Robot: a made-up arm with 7 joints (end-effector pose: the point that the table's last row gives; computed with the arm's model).
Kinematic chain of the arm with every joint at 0, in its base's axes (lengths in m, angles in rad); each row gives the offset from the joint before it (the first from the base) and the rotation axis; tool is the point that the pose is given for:
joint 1: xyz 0 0 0.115 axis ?
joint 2: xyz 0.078 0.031 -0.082 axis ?
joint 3: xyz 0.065 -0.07 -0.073 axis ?
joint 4: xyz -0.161 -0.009 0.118 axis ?
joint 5: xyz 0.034 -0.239 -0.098 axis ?
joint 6: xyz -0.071 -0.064 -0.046 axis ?
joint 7: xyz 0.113 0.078 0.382 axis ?
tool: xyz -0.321 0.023 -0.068
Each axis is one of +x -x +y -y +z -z.
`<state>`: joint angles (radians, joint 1 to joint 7).
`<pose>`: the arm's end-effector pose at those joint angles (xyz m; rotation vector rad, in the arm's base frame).
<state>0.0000 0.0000 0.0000 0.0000 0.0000 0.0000 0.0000</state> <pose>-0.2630 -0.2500 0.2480 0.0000 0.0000 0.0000</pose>
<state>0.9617 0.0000 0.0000 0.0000 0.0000 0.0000 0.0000</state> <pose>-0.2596 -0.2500 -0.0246 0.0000 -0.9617 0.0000</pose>
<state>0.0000 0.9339 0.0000 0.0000 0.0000 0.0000 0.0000</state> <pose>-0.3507 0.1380 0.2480 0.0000 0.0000 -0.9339</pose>
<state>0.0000 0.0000 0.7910 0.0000 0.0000 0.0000 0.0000</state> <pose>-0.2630 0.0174 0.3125 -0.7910 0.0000 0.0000</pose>
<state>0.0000 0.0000 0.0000 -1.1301 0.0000 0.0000 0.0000</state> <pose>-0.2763 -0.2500 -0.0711 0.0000 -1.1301 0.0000</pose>
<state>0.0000 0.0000 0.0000 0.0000 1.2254 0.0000 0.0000</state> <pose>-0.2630 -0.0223 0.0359 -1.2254 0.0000 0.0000</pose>
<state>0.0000 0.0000 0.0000 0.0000 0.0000 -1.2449 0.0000</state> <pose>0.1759 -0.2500 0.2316 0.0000 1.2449 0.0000</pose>
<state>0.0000 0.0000 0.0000 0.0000 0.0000 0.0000 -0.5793</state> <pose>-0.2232 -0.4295 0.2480 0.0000 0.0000 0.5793</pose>
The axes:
joint 1: -y
joint 2: -z
joint 3: -x
joint 4: +y
joint 5: -x
joint 6: -y
joint 7: -z

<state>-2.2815 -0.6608 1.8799 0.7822 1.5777 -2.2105 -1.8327</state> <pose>0.2878 0.3432 -0.1299 -2.1236 2.1223 -0.0565</pose>
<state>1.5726 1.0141 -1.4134 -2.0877 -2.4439 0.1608 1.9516</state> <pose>0.7722 -0.1835 -0.2601 -1.1047 1.7121 -2.2693</pose>
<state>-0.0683 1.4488 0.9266 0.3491 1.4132 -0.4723 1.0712</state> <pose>-0.2077 0.1377 -0.2105 2.5197 -1.2425 1.0263</pose>
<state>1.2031 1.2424 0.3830 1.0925 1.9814 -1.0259 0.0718</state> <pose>0.2006 0.2563 -0.0937 -0.7593 1.6655 -0.8512</pose>
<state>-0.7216 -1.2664 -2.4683 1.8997 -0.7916 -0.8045 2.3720</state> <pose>-0.0568 -0.1561 0.2416 -0.6659 0.6673 2.7207</pose>
